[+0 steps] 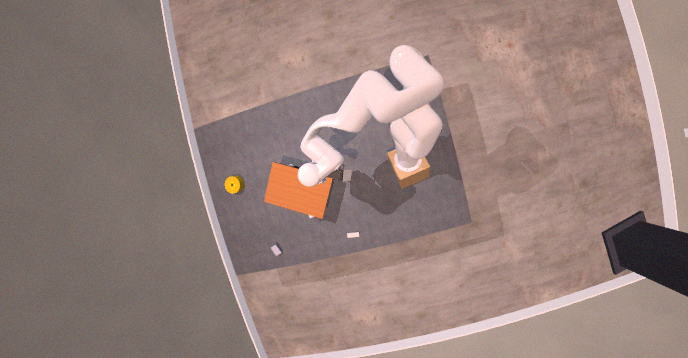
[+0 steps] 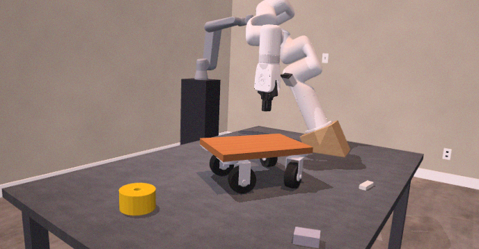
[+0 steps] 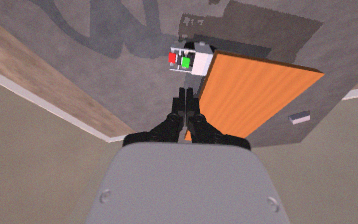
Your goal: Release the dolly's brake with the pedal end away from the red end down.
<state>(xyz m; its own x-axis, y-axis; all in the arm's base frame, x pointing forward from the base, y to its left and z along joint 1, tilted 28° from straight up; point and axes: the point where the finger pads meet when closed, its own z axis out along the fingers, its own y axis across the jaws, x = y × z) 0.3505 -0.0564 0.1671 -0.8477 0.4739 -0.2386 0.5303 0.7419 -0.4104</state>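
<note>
My gripper is now 10 mm past the brake pedal, 10 mm to the left of it and 140 mm above it. Round my hand: yellow cylinder (530 mm ahead, 140 mm to the right, 200 mm below).
</note>
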